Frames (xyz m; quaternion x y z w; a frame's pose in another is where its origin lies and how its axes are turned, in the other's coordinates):
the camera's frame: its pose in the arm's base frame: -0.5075 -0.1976 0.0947 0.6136 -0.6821 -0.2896 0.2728
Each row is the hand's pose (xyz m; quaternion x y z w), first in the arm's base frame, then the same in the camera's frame.
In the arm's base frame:
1: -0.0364 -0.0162 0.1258 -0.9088 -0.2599 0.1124 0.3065
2: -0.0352 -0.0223 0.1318 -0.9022 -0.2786 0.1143 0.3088
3: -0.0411 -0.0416 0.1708 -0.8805 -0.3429 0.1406 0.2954
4: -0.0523 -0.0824 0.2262 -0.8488 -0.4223 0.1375 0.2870
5: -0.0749 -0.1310 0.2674 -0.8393 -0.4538 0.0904 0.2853
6: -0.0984 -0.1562 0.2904 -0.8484 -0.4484 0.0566 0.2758
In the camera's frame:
1: -0.2262 -0.2828 -0.3530 0.2840 0.0561 -0.8987 0.3293
2: -0.2202 -0.2797 -0.3584 0.2769 0.0565 -0.9069 0.3124
3: -0.1997 -0.2488 -0.3819 0.2263 0.0608 -0.9349 0.2665
4: -0.1571 -0.2040 -0.4141 0.1916 0.0809 -0.9587 0.1943
5: -0.1059 -0.1624 -0.4287 0.2109 0.1168 -0.9582 0.1538
6: -0.0781 -0.1317 -0.4289 0.2322 0.1452 -0.9491 0.1559

